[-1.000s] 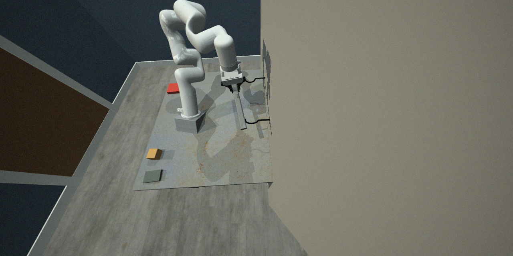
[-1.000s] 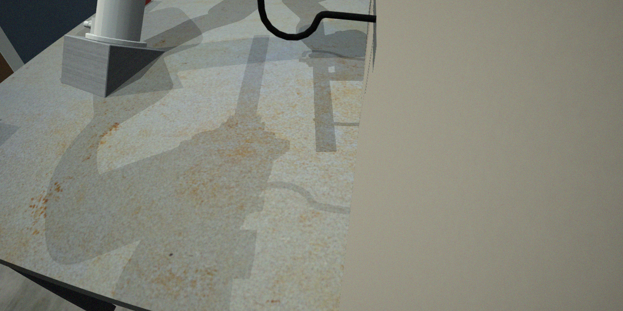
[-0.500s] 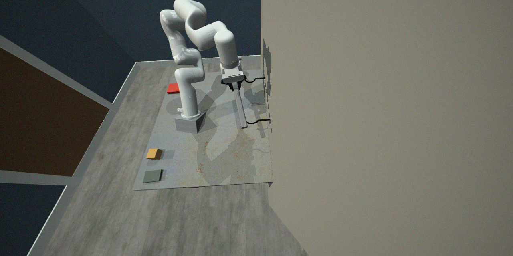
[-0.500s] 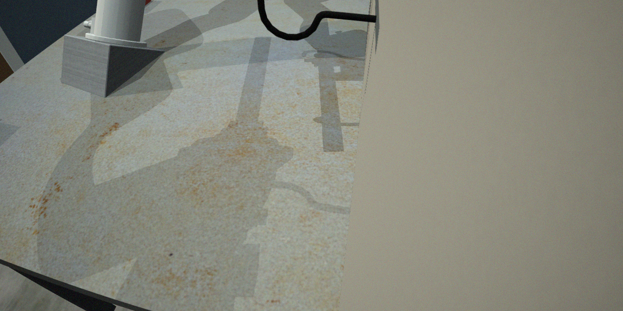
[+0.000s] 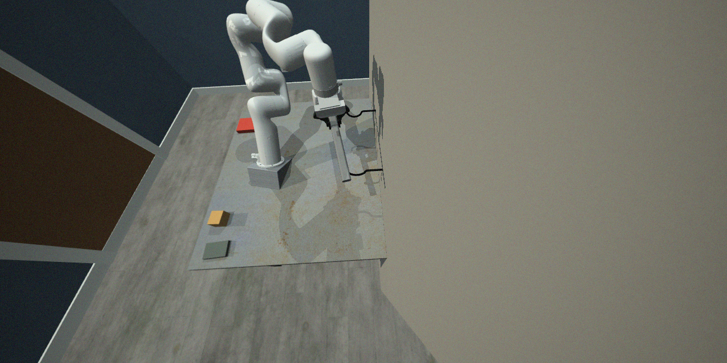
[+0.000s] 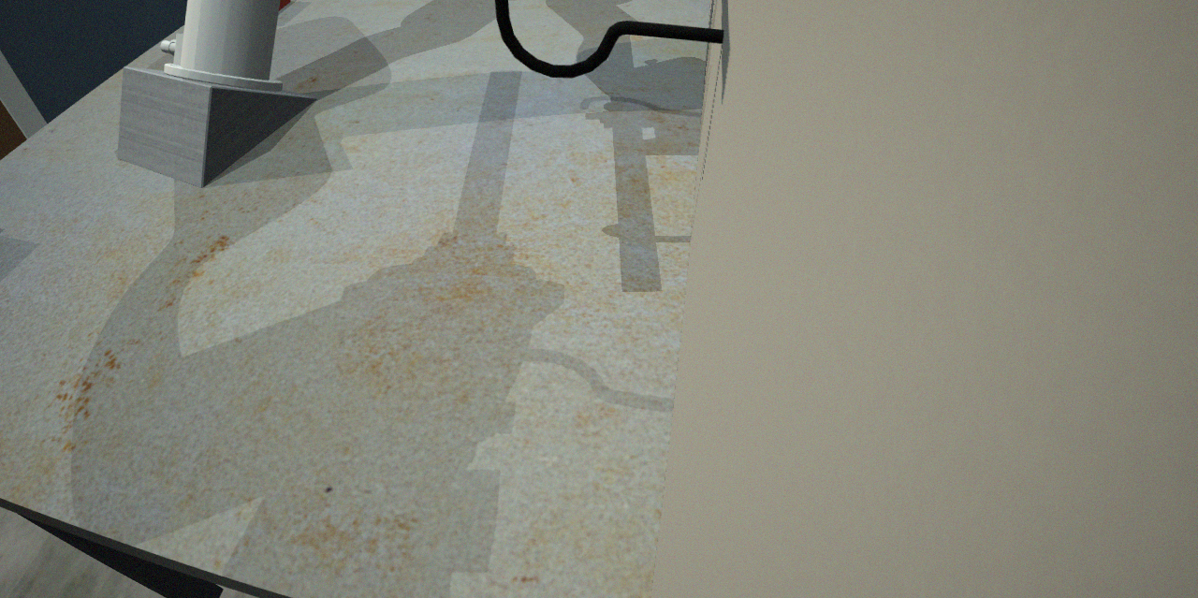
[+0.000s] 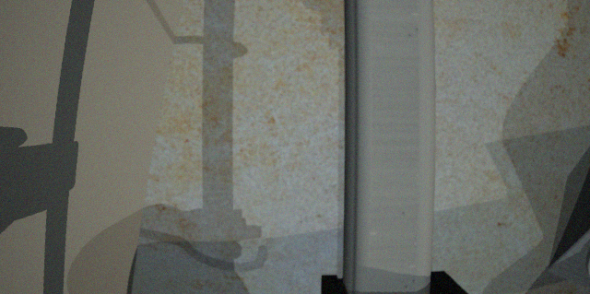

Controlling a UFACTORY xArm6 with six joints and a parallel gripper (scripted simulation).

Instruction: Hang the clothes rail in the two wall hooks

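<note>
Right now the clothes rail is 10 mm below my hand. From my hand the other things lie so: orange block (510 mm behind, 300 mm to the right, 280 mm below); then beige wall (200 mm ahead, 120 mm above, 20 mm to the left); then red block (560 mm behind, 290 mm below, 230 mm to the left).
</note>
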